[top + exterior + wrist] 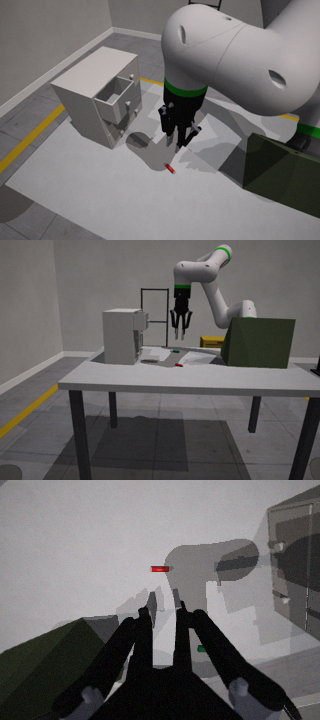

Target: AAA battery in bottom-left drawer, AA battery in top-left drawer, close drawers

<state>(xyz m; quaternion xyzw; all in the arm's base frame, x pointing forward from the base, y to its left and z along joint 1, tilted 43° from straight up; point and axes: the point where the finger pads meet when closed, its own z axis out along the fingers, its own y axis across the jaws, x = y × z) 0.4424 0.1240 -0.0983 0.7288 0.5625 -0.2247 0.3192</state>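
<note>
The red battery lies 10 mm to the left of my hand and 190 mm below it. The rest, counted from my hand: green-and-white battery 40 mm ahead, 330 mm to the right, 190 mm below; then green battery 350 mm ahead, 60 mm to the right, 180 mm below.
</note>
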